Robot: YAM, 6 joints.
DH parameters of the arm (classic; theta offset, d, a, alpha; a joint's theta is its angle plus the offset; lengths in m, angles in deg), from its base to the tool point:
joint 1: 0 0.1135 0.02 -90
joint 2: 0 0 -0.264 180
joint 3: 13.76 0 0.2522 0
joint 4: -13.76 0 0.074 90
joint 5: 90 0 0 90
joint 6: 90 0.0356 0 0
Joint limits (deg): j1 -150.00..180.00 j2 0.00..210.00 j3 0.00..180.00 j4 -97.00..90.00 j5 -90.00..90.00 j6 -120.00..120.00
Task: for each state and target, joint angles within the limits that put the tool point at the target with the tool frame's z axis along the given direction. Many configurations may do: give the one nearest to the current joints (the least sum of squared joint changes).
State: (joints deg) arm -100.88 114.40 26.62 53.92 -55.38 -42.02
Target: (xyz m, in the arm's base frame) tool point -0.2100 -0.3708 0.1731 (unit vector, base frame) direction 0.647 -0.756 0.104
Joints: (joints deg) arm -124.12 125.99 65.06 82.50 -73.58 -42.02
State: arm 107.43 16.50 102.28 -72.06 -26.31 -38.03
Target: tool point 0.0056 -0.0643 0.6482 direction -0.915 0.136 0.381
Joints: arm 118.90 60.18 143.00 -48.65 -47.31 -38.03
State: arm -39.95 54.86 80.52 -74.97 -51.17 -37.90
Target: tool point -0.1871 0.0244 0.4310 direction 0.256 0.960 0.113
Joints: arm 2.85 7.98 89.76 -61.36 -71.11 -37.90
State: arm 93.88 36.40 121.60 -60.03 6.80 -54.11
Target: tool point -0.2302 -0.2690 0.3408 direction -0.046 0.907 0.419
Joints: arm 52.81 3.95 131.98 -96.94 -35.78 -54.11
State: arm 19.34 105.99 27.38 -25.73 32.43 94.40
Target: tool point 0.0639 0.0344 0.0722 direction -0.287 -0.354 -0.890
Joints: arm 32.38 78.91 11.89 -48.87 8.35 94.40
